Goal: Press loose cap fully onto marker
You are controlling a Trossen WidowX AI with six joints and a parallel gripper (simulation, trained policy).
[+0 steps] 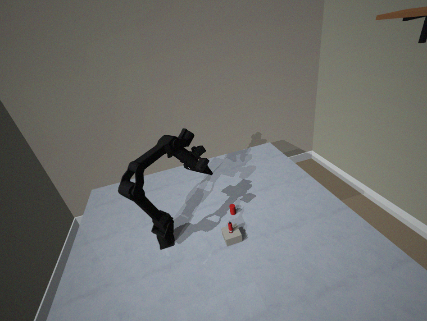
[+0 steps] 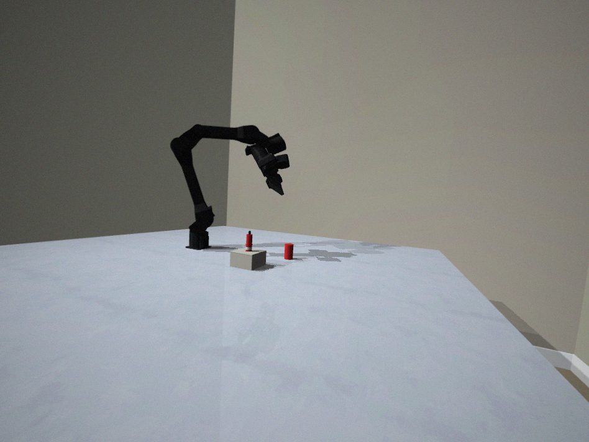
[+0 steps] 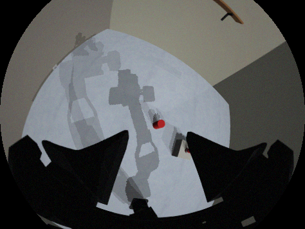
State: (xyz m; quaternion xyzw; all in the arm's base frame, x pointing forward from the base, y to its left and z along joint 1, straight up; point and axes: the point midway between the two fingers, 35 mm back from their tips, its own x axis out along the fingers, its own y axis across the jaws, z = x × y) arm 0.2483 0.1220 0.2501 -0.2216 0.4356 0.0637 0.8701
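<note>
The red cap is 20 cm below my gripper tip, 7 cm to the right of it and 7 cm ahead of it. The rest, counted from my gripper tip: red marker 21 cm to the right, 15 cm below, 2 cm ahead; beige holder block 21 cm to the right, 20 cm below, 2 cm ahead.
</note>
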